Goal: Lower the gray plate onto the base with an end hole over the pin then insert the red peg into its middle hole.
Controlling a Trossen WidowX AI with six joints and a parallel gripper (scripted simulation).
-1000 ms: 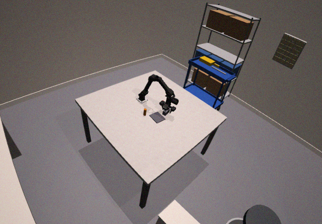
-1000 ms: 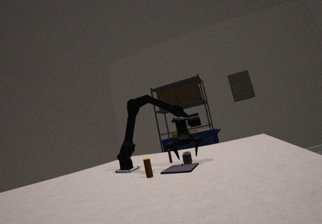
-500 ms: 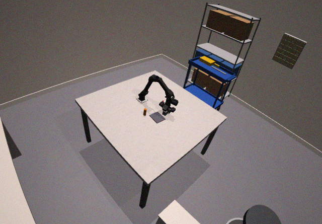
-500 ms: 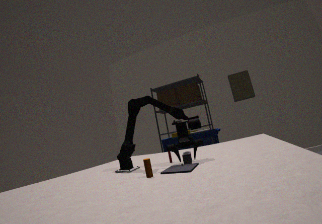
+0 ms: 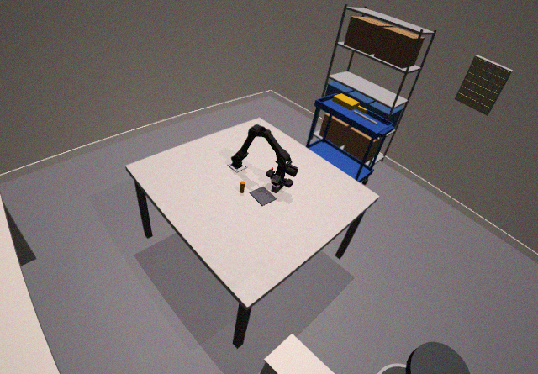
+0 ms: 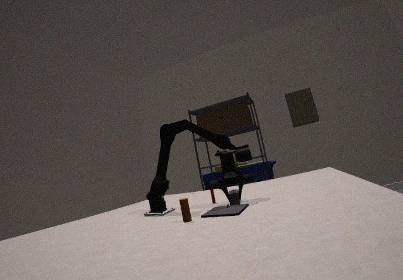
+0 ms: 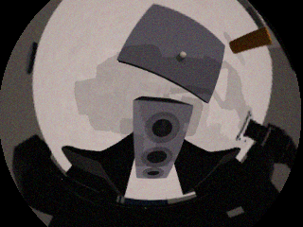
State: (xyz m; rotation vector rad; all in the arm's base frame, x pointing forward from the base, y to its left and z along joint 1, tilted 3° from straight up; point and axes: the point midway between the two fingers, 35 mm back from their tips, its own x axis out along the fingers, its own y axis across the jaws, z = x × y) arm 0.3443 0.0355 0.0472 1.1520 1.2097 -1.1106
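My gripper tip is 2 cm past the dark base and 12 cm to the left of it. From my gripper tip the other things lie so: red peg: 11 cm behind, 6 cm to the left, 3 cm above; orange cylinder: 14 cm behind, 20 cm to the right, 3 cm above; gray plate: 3 cm above.
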